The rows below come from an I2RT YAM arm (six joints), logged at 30 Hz.
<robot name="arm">
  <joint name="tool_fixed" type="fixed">
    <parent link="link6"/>
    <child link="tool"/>
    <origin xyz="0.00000 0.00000 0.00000" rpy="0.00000 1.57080 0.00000"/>
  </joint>
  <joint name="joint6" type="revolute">
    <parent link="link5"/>
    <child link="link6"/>
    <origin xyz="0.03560 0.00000 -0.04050" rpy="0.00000 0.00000 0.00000"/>
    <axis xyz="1 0 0"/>
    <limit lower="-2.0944" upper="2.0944"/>
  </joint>
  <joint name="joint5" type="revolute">
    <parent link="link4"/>
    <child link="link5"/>
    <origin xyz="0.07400 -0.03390 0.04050" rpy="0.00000 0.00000 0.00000"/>
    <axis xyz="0 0 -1"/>
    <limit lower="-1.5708" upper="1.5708"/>
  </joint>
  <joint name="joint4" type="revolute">
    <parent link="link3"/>
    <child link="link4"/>
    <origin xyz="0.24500 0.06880 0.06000" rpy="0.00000 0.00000 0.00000"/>
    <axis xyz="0 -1 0"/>
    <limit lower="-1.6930" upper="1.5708"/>
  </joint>
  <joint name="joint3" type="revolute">
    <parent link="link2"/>
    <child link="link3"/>
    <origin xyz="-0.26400 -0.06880 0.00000" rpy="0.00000 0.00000 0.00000"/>
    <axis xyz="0 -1 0"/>
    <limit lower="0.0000" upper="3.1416"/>
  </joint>
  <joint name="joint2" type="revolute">
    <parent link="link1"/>
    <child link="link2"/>
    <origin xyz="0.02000 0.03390 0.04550" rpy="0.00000 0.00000 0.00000"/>
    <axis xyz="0 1 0"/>
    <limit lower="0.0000" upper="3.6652"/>
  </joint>
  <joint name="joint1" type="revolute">
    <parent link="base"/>
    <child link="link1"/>
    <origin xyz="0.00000 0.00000 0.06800" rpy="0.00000 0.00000 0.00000"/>
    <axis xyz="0 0 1"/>
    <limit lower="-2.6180" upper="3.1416"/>
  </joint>
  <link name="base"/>
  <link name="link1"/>
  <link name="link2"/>
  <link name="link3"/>
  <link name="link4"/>
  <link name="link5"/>
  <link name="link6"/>
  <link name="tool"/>
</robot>
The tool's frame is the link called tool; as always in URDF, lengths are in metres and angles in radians.
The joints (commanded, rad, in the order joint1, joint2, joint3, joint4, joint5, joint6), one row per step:
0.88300 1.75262 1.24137 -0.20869 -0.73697 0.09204
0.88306 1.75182 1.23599 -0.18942 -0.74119 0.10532
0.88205 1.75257 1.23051 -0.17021 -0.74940 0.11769
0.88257 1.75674 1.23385 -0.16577 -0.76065 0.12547
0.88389 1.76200 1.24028 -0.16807 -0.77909 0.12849
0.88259 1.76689 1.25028 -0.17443 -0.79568 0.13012
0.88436 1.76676 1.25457 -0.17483 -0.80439 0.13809
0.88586 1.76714 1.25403 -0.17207 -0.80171 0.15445
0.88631 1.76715 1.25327 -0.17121 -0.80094 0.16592
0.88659 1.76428 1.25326 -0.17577 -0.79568 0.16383
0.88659 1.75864 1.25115 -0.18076 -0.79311 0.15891
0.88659 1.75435 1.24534 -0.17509 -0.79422 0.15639
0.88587 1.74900 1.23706 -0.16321 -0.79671 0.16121
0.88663 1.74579 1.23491 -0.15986 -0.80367 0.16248
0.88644 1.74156 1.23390 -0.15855 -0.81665 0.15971
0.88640 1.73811 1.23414 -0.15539 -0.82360 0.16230
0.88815 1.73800 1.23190 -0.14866 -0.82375 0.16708
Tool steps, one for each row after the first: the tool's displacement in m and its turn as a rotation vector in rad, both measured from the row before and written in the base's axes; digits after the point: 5 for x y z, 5 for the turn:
0.00013 0.00037 0.00011 0.01090 0.00422 -0.00316
0.00044 0.00025 -0.00042 0.01132 0.00654 -0.00057
0.00027 0.00111 0.00005 0.00600 0.01000 0.00558
-0.00013 0.00139 0.00023 0.00601 0.01241 0.01417
0.00086 0.00091 0.00116 0.00541 0.01038 0.01076
-0.00051 0.00081 0.00153 0.00492 0.00867 0.00496
-0.00030 0.00046 -0.00015 -0.00319 0.01178 -0.00777
-0.00015 0.00007 -0.00019 -0.00271 0.00956 -0.00520
-0.00034 -0.00045 0.00063 -0.00298 -0.00333 -0.00287
-0.00075 -0.00102 0.00099 -0.00113 -0.00462 0.00020
-0.00064 -0.00074 0.00017 0.00419 -0.00427 0.00198
-0.00050 -0.00096 0.00027 0.00692 -0.00024 -0.00090
-0.00077 -0.00021 0.00086 0.00589 0.00168 0.00565
-0.00074 -0.00052 0.00153 0.00920 0.00094 0.01118
-0.00036 -0.00020 0.00169 0.00742 0.00126 0.00435
-0.00049 0.00047 -0.00015 0.00253 0.00137 -0.00012

